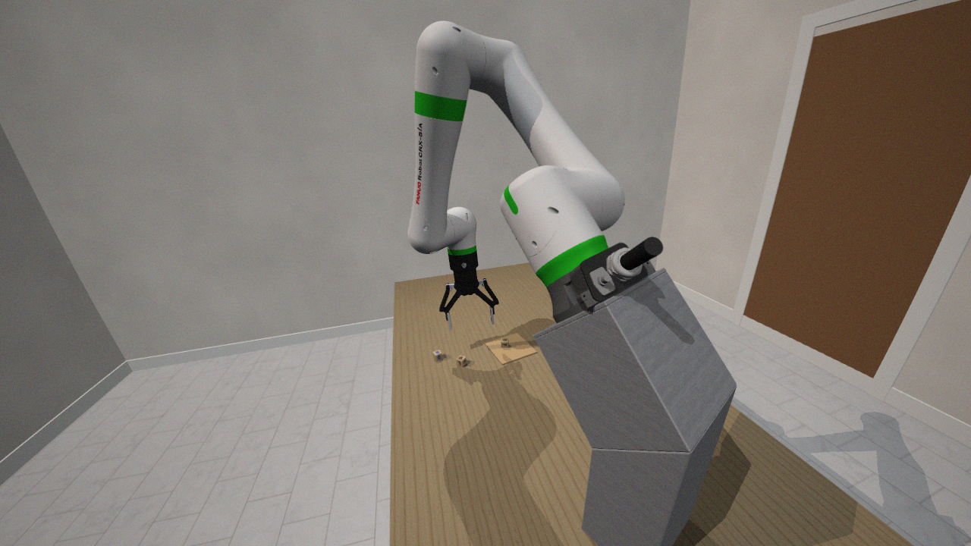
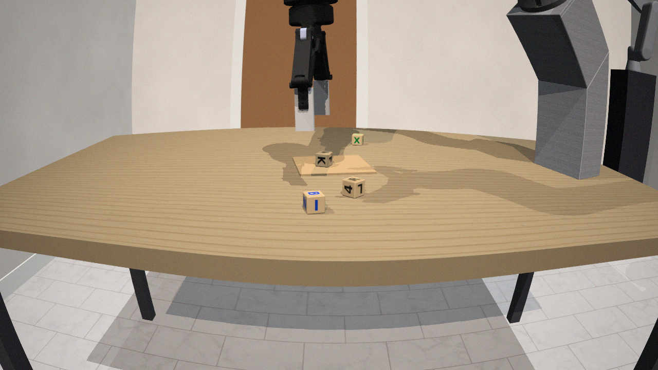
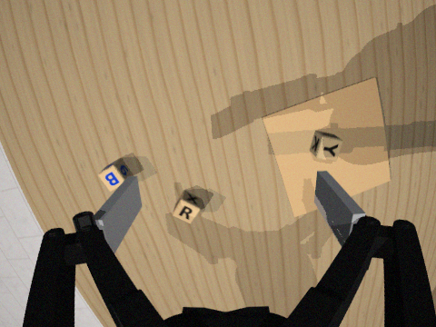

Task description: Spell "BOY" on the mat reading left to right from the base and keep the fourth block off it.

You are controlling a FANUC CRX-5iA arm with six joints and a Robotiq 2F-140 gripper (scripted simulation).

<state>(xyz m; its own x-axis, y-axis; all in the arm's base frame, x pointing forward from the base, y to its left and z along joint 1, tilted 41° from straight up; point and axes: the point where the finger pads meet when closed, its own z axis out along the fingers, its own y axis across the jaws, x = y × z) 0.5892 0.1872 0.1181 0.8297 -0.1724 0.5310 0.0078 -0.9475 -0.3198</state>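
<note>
Now: hand 10 mm past the tan mat, 130 mm to the left of it and 110 mm above it. From my hand the other things lie so: block (30 mm behind, 130 mm to the left, 100 mm below).
</note>
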